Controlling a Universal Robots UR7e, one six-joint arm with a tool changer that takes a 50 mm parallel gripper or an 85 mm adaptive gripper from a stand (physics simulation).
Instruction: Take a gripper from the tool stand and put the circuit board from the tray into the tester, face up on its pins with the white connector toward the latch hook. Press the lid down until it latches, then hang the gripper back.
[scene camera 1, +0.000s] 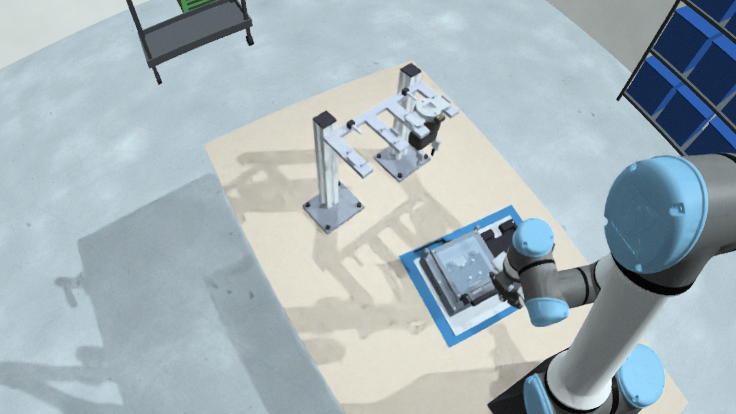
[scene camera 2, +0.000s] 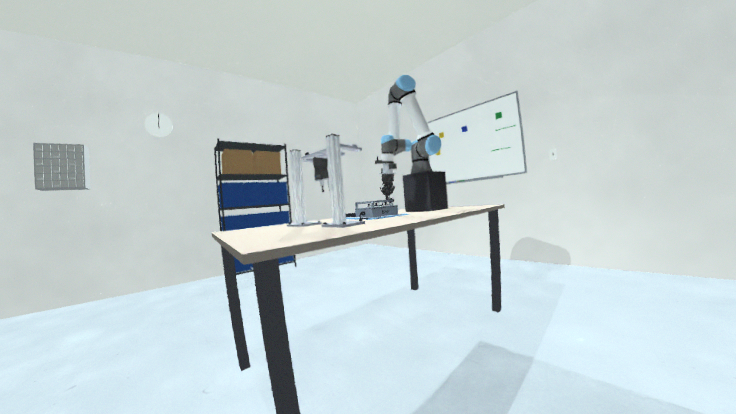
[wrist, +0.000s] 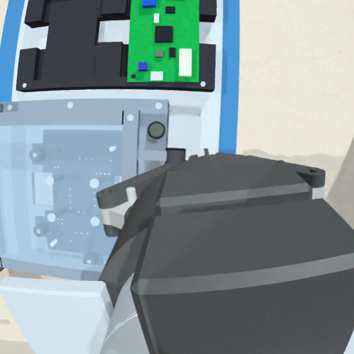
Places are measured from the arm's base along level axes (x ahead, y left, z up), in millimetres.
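Pixels of known places: hand at its tool point: (scene camera 2: 387, 171); arm's base at its link origin: (scene camera 2: 421, 173).
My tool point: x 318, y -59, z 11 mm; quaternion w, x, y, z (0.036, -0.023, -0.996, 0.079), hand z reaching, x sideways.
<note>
Ahead of a thing's pixels: the offset from my tool point to its top centre. "spot": to the spot under its first point. Level surfaces: height alone.
The green circuit board (wrist: 162, 42) lies face up on the right of the black tray (wrist: 100, 86) in the wrist view; a white connector (wrist: 185, 62) is near its right edge. The grey tester {spot: 131 mm ahead, 68 mm left, 230 mm down} (scene camera 1: 437, 285) (scene camera 2: 378, 212) has its clear lid {121 mm ahead, 20 mm right, 180 mm down} (scene camera 1: 465, 265) (wrist: 77, 145) lying over the pins; whether it is latched I cannot tell. No green board shows under it. My gripper (scene camera 1: 506, 292) (scene camera 2: 389, 198), the adaptive one on the arm, points down low beside the lid's edge. Its dark body hides the fingertips in the wrist view, so I cannot tell whether it is open or shut.
The tool stand (scene camera 1: 325, 164) (scene camera 2: 337, 180) is on the far part of the table, with another gripper (scene camera 1: 424, 134) (scene camera 2: 321, 168) hanging at one bay. A black knob (wrist: 175, 156) sticks out at the tester's side, close to my gripper. The blue-edged mat {274 mm down} (scene camera 1: 452, 340) lies under tester and tray.
</note>
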